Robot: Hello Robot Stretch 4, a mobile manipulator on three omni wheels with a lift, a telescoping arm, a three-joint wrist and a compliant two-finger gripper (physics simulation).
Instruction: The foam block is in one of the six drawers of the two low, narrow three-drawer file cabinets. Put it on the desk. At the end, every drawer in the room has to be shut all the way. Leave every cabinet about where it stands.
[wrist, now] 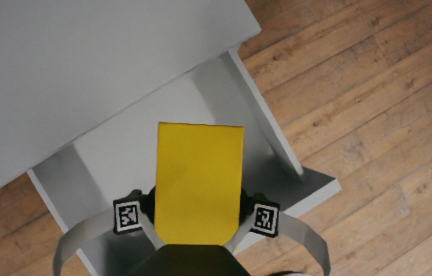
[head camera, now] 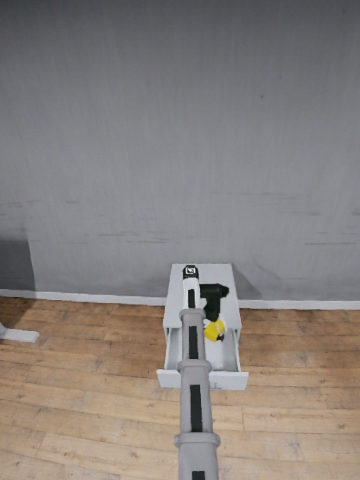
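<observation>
The yellow foam block [head camera: 214, 330] [wrist: 199, 182] is held between the two fingertips of my gripper [head camera: 216, 334] [wrist: 197, 210], which is shut on it. Block and gripper are above the open top drawer [head camera: 172, 352] [wrist: 280, 135] of a low light-grey file cabinet [head camera: 175, 300] [wrist: 110, 55]. In the wrist view the drawer floor shows below the block. The drawer is pulled out toward me. The lower drawers and the second cabinet do not show. The desk cannot be made out.
The cabinet stands against the grey wall [head camera: 150, 150]. My telescoping arm [head camera: 194, 375] reaches over the drawer and hides part of it. A pale foot-like piece [head camera: 20, 335] lies on the wooden floor [head camera: 90, 425] at the left edge.
</observation>
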